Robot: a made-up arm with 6 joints. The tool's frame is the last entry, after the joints.
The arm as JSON. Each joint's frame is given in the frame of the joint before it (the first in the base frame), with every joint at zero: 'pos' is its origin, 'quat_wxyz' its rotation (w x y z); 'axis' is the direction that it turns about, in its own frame. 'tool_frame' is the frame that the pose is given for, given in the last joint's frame.
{
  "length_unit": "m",
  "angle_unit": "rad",
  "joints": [
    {
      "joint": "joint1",
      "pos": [
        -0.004,
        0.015,
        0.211
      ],
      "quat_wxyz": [
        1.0,
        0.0,
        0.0,
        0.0
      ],
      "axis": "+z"
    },
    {
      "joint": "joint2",
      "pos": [
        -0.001,
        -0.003,
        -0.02
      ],
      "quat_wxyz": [
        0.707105,
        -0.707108,
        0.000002,
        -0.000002
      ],
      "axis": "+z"
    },
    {
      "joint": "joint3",
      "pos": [
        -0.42,
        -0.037,
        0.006
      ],
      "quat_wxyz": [
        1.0,
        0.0,
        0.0,
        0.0
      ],
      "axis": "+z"
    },
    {
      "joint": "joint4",
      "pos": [
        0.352,
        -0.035,
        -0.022
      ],
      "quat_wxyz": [
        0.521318,
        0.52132,
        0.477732,
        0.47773
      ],
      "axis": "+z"
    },
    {
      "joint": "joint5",
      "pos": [
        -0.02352,
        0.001,
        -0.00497
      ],
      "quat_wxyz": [
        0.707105,
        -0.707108,
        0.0,
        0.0
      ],
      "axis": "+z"
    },
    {
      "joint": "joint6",
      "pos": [
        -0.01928,
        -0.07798,
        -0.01
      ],
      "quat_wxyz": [
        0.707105,
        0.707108,
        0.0,
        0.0
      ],
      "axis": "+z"
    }
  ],
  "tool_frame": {
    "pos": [
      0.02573,
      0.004,
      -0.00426
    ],
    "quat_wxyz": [
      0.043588,
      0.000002,
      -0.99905,
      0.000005
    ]
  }
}
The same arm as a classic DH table. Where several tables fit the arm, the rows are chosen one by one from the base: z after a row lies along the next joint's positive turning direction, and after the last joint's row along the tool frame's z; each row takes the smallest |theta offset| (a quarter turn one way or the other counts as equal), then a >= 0, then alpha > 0; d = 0 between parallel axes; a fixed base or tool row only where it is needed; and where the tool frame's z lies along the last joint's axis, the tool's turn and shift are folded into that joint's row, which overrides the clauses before.
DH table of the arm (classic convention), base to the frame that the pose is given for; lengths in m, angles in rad. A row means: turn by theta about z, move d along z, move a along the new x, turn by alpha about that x. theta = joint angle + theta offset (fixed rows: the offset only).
base (fixed): theta offset -1.3102  d 0.0000  a -0.0155  alpha 0.0000
joint1: theta offset 1.3102  d 0.1910  a -0.0010  alpha -1.5708
joint2: theta offset 0.0879  d 0.0000  a -0.4216  alpha 0.0000
joint3: theta offset 1.3957  d -0.0190  a -0.0042  alpha 1.5708
joint4: theta offset 0.0000  d 0.3487  a -0.0235  alpha -1.5708
joint5: theta offset 0.0000  d -0.0090  a -0.0193  alpha 1.5708
joint6: theta offset 1.5708  d -0.2206  a 0.0040  alpha -3.0544
tool (fixed): theta offset -1.5708  d -0.2954  a 0.0000  alpha 0.0000

